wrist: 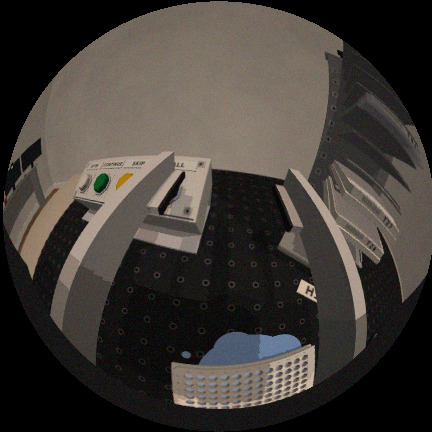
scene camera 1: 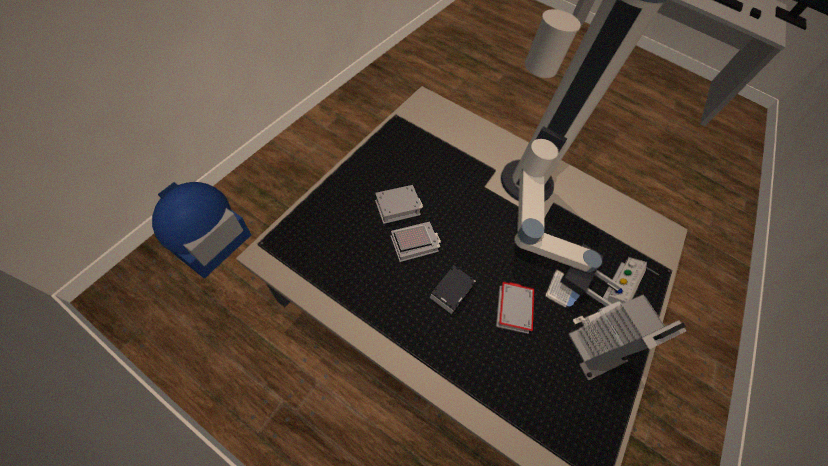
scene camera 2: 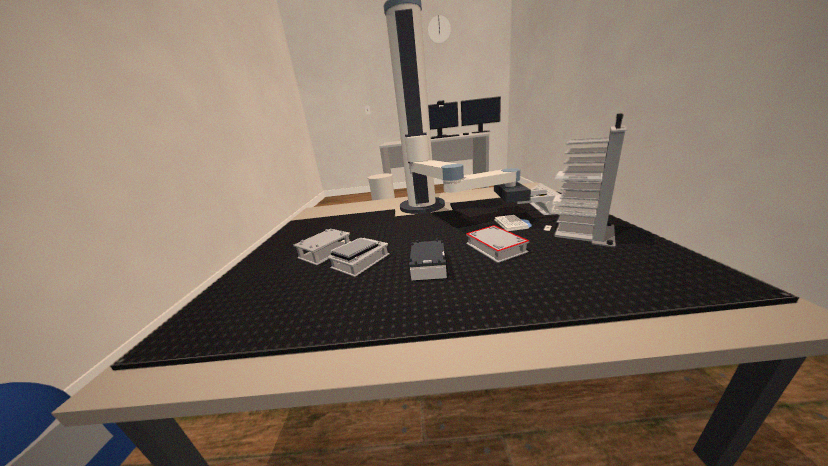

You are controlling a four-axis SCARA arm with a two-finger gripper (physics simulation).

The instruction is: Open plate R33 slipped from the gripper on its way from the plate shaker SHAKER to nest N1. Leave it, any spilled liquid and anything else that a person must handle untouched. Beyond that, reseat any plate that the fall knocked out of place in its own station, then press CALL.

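Frame: origin at the arm's base, x down, y back, z left, level; millimetres.
Where they show: gripper, fingertip midpoint: (wrist: 230, 168) (scene camera 1: 616, 297) (scene camera 2: 551, 194); arm's base, link origin: (scene camera 2: 422, 206).
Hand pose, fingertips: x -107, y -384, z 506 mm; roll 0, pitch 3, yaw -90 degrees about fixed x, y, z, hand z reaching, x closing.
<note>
Things, the pixels of their top centre, and the offset from my fingertips. "spot": a spot on its surface instead.
- open plate R33, top centre: (scene camera 1: 561, 287) (scene camera 2: 510, 220) dx +80, dy -34, dz -172 mm
- blue spilled liquid, top centre: (wrist: 235, 349) (scene camera 1: 575, 294) dx +93, dy -19, dz -112 mm
- button panel, surface spot: (wrist: 201, 200) spot: dx +40, dy +21, dz +13 mm
- blue CALL button, surface spot: (scene camera 1: 619, 291) spot: dx +24, dy +50, dz +14 mm
- black holder, top centre: (scene camera 2: 354, 245) (scene camera 1: 413, 236) dx +29, dy -224, dz -754 mm
- H1 label, surface spot: (wrist: 306, 290) spot: dx +92, dy -102, dz -58 mm
- red-rimmed station, top centre: (scene camera 2: 495, 235) (scene camera 1: 518, 305) dx +48, dy -221, dz -291 mm
- dark-topped device, surface spot: (scene camera 2: 428, 253) (scene camera 1: 452, 289) spot: dx +40, dy -316, dz -519 mm
- white station, top centre: (scene camera 2: 321, 236) (scene camera 1: 398, 198) dx +28, dy -111, dz -898 mm
The open plate R33 (scene camera 1: 560, 287) (scene camera 2: 512, 222) (wrist: 245, 384) lies on the mat, with blue spilled liquid (scene camera 1: 573, 297) (scene camera 2: 526, 223) (wrist: 237, 350) beside and partly under it. The button panel (wrist: 201, 200) has white, green (wrist: 101, 183), yellow and blue buttons. My gripper (scene camera 1: 617, 297) (wrist: 230, 168) is shut to its narrow stop, empty, with a gap between its fingers. Its left finger in the wrist view is over the blue CALL button (scene camera 1: 619, 291), largely hiding it; contact cannot be told. A plate on a black holder (scene camera 1: 414, 237) (scene camera 2: 355, 248) sits on a white station.
The plate rack (scene camera 1: 643, 315) (scene camera 2: 613, 185) (wrist: 334, 112) stands close to the right finger, with plates in its shelves and an H1 label (wrist: 306, 290) before it. A red-rimmed station (scene camera 1: 516, 306) (scene camera 2: 498, 238), a dark-topped device (scene camera 1: 453, 287) (scene camera 2: 428, 253) and a white station (scene camera 1: 398, 200) (scene camera 2: 324, 239) stand on the mat.
</note>
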